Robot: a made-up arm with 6 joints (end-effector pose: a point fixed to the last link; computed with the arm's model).
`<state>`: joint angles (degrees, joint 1 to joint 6).
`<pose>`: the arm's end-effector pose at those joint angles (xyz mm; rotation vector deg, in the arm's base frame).
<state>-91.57 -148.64 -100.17 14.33 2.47 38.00</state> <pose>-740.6 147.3 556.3 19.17 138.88 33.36</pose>
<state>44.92 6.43 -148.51 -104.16 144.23 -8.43</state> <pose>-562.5 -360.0 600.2 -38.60 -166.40 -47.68</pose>
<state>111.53 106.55 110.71 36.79 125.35 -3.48</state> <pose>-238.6 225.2 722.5 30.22 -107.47 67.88</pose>
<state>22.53 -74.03 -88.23 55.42 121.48 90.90</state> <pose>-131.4 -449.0 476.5 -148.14 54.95 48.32</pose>
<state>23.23 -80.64 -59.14 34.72 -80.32 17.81</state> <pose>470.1 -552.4 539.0 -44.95 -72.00 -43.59</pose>
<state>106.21 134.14 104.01 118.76 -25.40 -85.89</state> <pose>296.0 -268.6 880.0 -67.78 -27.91 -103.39</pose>
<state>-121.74 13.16 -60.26 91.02 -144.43 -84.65</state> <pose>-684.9 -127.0 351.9 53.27 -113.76 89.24</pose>
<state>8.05 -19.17 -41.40 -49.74 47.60 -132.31</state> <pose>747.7 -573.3 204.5 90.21 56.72 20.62</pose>
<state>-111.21 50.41 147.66 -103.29 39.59 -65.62</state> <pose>874.8 251.2 277.8 111.71 32.64 -9.45</pose>
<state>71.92 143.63 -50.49 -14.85 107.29 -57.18</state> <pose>426.2 -696.7 -376.8 -14.37 79.95 -47.08</pose>
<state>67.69 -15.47 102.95 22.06 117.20 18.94</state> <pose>-516.4 -480.5 323.6 -4.08 128.26 104.52</pose>
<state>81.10 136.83 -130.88 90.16 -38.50 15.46</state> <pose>445.8 -532.8 438.8 -140.97 62.94 64.85</pose>
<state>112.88 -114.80 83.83 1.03 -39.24 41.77</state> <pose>-483.7 18.7 347.6 -42.57 131.20 -19.86</pose>
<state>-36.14 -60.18 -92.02 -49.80 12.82 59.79</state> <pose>-512.8 -699.3 -0.9 10.43 52.20 144.68</pose>
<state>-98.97 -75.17 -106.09 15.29 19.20 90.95</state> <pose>-625.9 -40.4 347.7 70.22 63.49 58.83</pose>
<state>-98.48 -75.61 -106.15 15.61 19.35 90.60</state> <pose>-624.4 -44.1 350.9 69.62 64.63 58.96</pose>
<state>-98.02 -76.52 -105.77 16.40 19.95 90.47</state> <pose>-617.5 -47.0 362.9 69.02 66.81 58.03</pose>
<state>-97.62 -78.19 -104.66 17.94 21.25 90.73</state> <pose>-601.2 -47.8 388.5 68.42 70.59 55.32</pose>
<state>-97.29 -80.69 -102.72 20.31 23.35 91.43</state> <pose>-572.6 -43.7 427.2 67.67 76.06 50.51</pose>
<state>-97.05 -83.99 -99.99 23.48 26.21 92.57</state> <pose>-529.7 -31.4 474.3 66.54 82.91 43.50</pose>
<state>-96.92 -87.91 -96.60 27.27 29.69 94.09</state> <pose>-472.9 -8.9 521.8 64.86 90.56 34.56</pose>
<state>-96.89 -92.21 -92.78 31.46 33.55 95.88</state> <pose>-405.2 22.7 560.6 62.55 98.37 24.26</pose>
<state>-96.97 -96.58 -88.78 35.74 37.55 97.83</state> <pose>-332.5 59.4 584.2 59.73 105.68 13.39</pose>
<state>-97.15 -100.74 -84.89 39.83 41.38 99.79</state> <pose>-262.1 95.4 591.1 56.72 112.08 2.83</pose>
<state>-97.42 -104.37 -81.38 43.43 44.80 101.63</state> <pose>-200.7 125.7 584.6 53.88 117.27 -6.56</pose>
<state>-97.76 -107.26 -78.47 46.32 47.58 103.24</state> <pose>-152.2 147.6 571.2 51.56 121.13 -14.16</pose>
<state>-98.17 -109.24 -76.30 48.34 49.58 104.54</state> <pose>-118.1 161.1 557.6 50.03 123.66 -19.58</pose>
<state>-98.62 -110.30 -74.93 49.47 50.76 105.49</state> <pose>-97.6 167.6 548.3 49.35 124.93 -22.79</pose>
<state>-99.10 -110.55 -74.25 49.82 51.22 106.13</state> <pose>-88.1 169.0 544.7 49.43 125.15 -24.12</pose>
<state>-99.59 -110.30 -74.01 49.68 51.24 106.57</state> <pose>-85.3 167.8 545.1 49.96 124.72 -24.28</pose>
